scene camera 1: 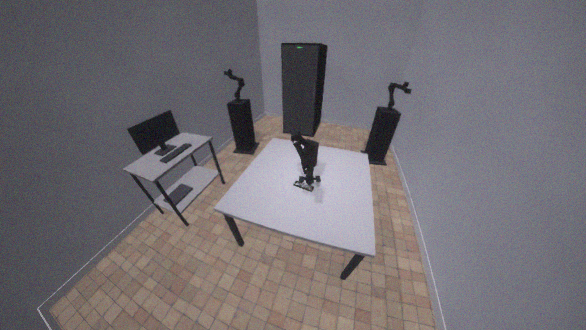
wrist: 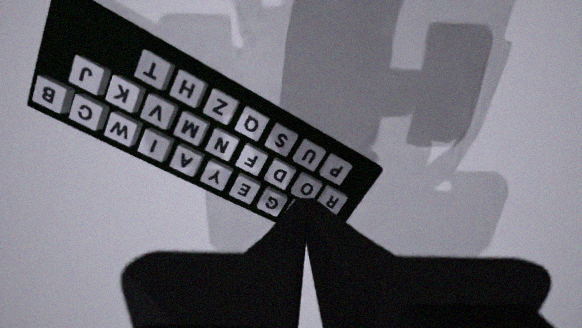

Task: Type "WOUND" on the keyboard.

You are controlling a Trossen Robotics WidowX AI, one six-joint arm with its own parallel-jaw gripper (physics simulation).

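Places are measured from the arm's base along level axes (x right, y ahead, z up), in centimetres.
Where they show: gripper, fingertip midpoint: (scene camera 1: 309, 185) (wrist: 304, 206); arm's base, link origin: (scene camera 1: 312, 146).
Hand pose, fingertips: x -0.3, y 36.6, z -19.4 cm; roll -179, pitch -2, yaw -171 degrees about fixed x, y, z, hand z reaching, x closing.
Each offset is from my fingertips to the centre of the thing. Level surfaces: height alone.
The keyboard {dx +5.2, dy -1.9, dz -3.0 cm} (scene camera 1: 303, 186) (wrist: 90, 30) is a black slab with pale lettered keys, lying slanted on the white table. Its letters look upside down in the wrist view. My gripper (scene camera 1: 310, 183) (wrist: 304, 206) is shut and empty. Its tips are at the lower edge of the O key {dx -0.3, dy +0.0, dz -2.4 cm} (wrist: 306, 186), beside the R key {dx -2.0, dy +0.6, dz -2.4 cm} (wrist: 333, 201) and the G key {dx +1.5, dy +1.2, dz -2.4 cm} (wrist: 272, 202), and hide a key below O. Whether they touch a key I cannot tell. The W key {dx +10.0, dy -1.6, dz -2.4 cm} (wrist: 121, 130), U key {dx -0.1, dy -2.0, dz -2.4 cm} (wrist: 309, 153), N key {dx +4.7, dy -1.7, dz -2.4 cm} (wrist: 222, 145) and D key {dx +1.4, dy -0.6, dz -2.4 cm} (wrist: 280, 176) show.
The white table {dz -3.9 cm} (scene camera 1: 280, 220) bears my arm. A desk (scene camera 1: 145, 170) with a monitor (scene camera 1: 154, 131) and another keyboard (scene camera 1: 176, 153) stands at the left. Two arms on black pedestals (scene camera 1: 242, 125) (scene camera 1: 384, 132) and a tall black cabinet (scene camera 1: 301, 87) stand behind. Arm shadows cross the tabletop.
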